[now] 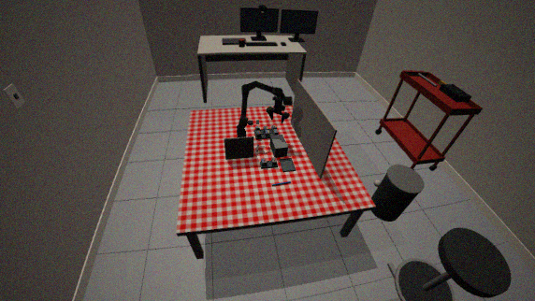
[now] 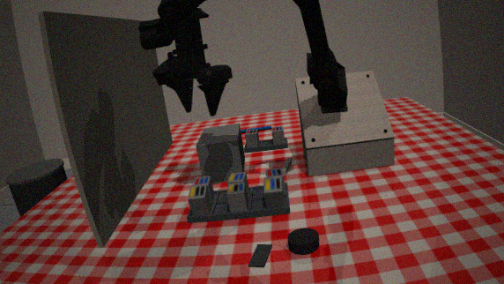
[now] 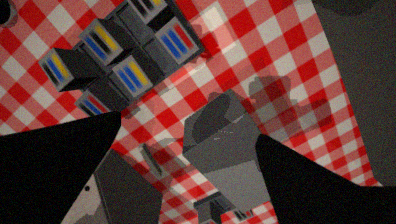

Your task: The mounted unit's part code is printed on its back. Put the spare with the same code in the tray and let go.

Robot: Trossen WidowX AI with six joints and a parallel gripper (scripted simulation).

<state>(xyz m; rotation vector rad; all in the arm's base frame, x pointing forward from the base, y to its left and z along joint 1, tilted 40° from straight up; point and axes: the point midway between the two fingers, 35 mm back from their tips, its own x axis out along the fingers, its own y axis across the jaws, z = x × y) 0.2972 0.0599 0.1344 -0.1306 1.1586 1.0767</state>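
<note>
The spare is 140 mm behind my gripper tip, 40 mm to the left of it and 140 mm below it. The rest, counted from my gripper tip: dark rack: 70 mm behind, 70 mm to the left, 180 mm below; then tall grey panel: 230 mm ahead, 120 mm to the right, 40 mm above; then grey mounted unit: 130 mm to the right, 130 mm below.
</note>
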